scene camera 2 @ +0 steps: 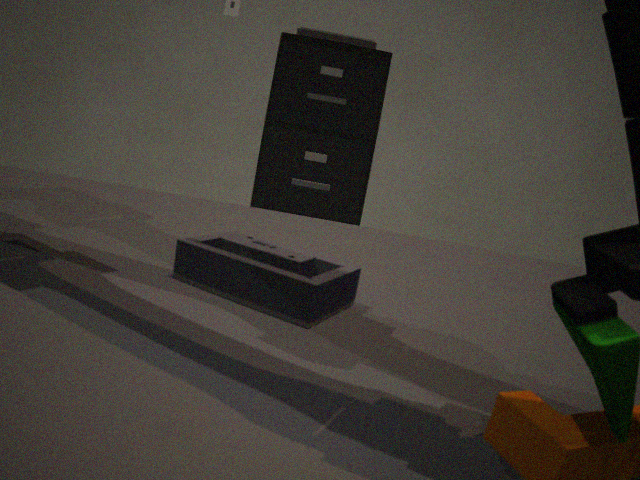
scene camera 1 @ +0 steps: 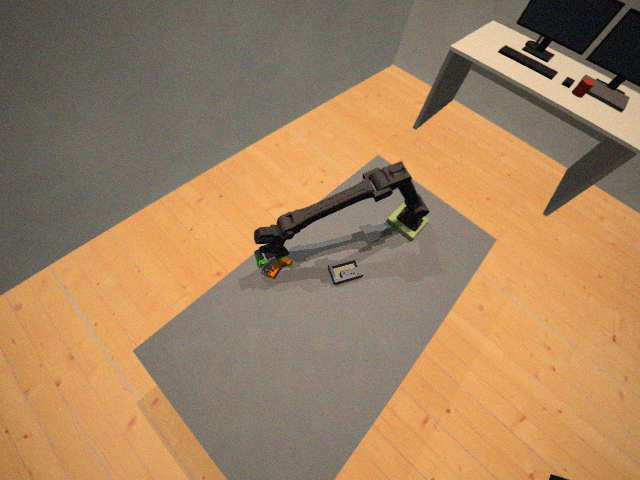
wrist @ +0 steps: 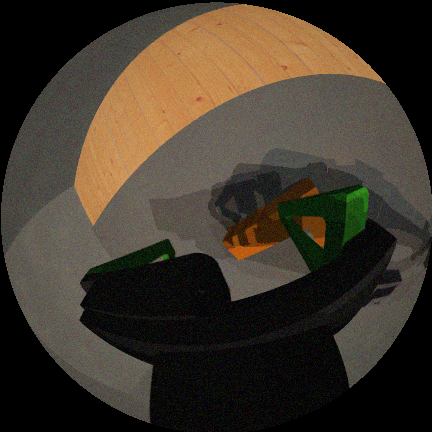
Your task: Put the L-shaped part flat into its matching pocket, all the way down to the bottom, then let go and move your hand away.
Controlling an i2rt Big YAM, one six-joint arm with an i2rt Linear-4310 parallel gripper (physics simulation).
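Places are measured from the arm's base along level axes (x ahead, y up, z right), in centimetres.
Where they show: gripper, fingertip midpoint: [scene camera 1: 267, 263] [wrist: 223, 228]; arm's base, link origin: [scene camera 1: 409, 219].
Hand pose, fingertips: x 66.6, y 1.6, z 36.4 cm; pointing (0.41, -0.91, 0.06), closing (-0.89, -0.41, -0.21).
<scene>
Each offset is from my fingertips to the top centre of the thing. "pt": to the spot under its first point. Level surfaces: height alone.
The orange L-shaped part @[dx -3.2, dy -2.3, dz -4.4 cm] [scene camera 1: 278, 267] [scene camera 2: 537, 428] [wrist: 246, 242] lies on the grey mat, apart from the pocket block. My gripper [scene camera 1: 270, 259] [wrist: 223, 228] is open and empty, low over the part. In the wrist view the right green finger [wrist: 336, 215] overlaps one end of the part, while the left finger is well to its left. In scene camera 2 one green finger [scene camera 2: 612, 361] points down at the part; whether it touches is unclear. The dark block @[dx -21.9, dy -1.6, dz -27.8 cm] [scene camera 1: 332, 274] [scene camera 2: 242, 279] with the L-shaped pocket stands nearer the arm's base; its pocket @[pt dx -22.9, dy -1.8, dz -28.7 cm] [scene camera 2: 258, 251] is empty.
The grey mat @[dy -5.3 cm] [scene camera 1: 310, 361] lies on a wooden floor [scene camera 1: 77, 335]. The arm's base [scene camera 1: 400, 225] is at the mat's far end. A white desk [scene camera 1: 537, 85] with monitors stands at the upper right. A dark drawer cabinet [scene camera 2: 320, 124] stands behind the block in scene camera 2.
</scene>
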